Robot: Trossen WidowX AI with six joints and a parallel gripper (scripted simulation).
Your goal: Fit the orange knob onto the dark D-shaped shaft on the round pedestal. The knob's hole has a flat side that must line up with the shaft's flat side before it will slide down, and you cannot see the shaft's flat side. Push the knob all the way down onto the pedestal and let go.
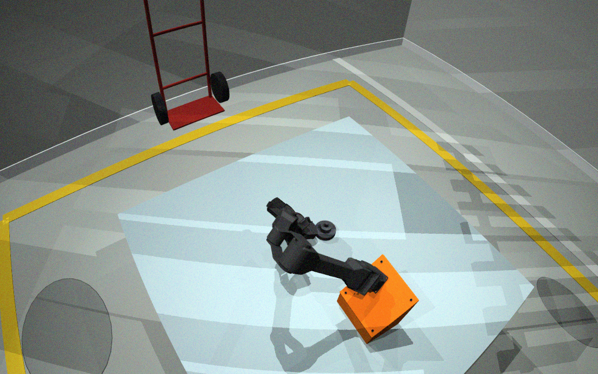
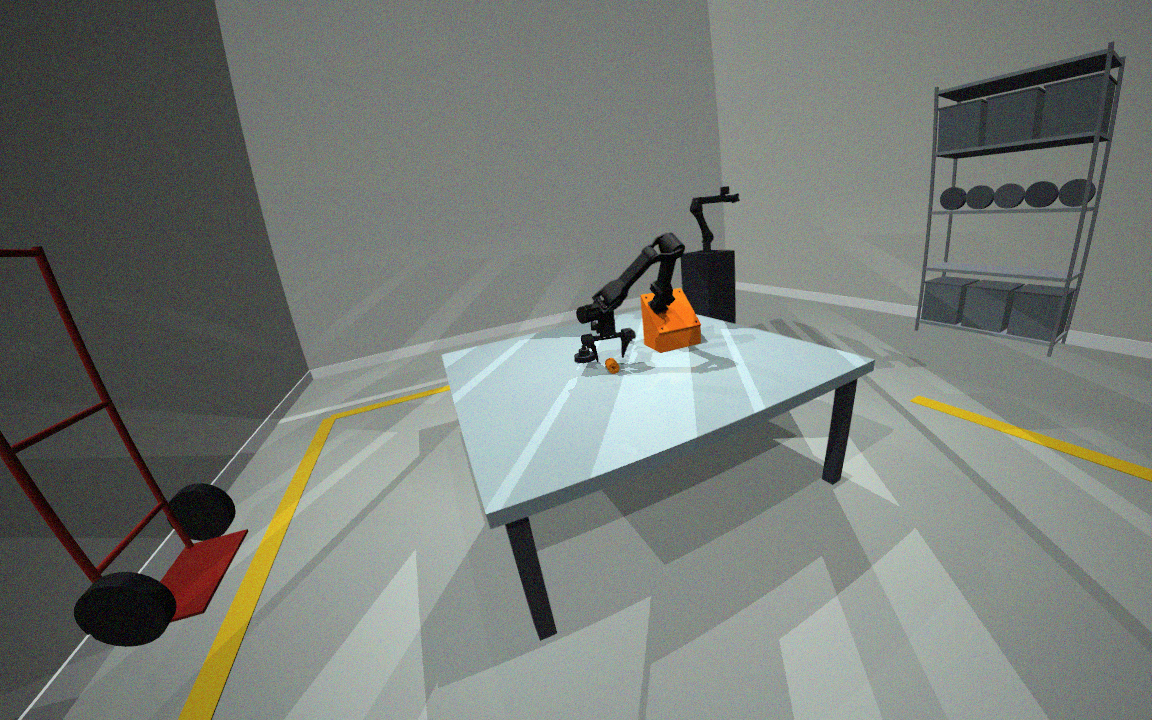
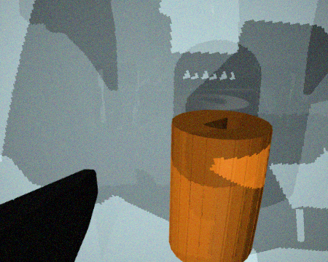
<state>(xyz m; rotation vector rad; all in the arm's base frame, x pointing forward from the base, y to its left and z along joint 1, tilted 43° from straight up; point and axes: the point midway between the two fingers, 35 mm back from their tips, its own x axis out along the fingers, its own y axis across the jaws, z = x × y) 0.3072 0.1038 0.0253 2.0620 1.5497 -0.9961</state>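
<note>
Now: gripper tip 2 cm above the orange knob and 1 cm to the right of it. Also, from my gripper tip: round dark pedestal: 18 cm to the right, 2 cm ahead, 1 cm below.
</note>
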